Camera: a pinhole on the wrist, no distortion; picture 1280 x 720 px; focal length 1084.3 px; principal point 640.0 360.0 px. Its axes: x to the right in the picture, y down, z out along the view. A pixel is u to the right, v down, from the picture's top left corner.
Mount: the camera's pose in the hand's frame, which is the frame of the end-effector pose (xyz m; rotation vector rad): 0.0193 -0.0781 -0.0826 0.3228 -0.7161 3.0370
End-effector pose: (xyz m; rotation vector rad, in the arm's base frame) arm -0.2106 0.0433 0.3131 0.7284 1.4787 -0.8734
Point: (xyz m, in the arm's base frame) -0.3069 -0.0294 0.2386
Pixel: 195.9 210.4
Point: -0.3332 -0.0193 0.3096
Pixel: 862.7 608.8
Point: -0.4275 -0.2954 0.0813
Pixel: 140.6 646.9
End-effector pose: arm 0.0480 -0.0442 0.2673 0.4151 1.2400 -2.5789
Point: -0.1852 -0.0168 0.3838
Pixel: 85.4 412.9
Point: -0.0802 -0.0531 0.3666
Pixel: 460.5 53.3
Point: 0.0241 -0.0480 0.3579
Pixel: outside the picture
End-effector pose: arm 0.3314 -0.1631 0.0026 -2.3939 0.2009 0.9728
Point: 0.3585 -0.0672 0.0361
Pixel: 1064.3 137.9
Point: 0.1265 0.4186 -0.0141
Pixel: 1079.0 498.3
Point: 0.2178 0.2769 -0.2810
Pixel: 639.5 108.4
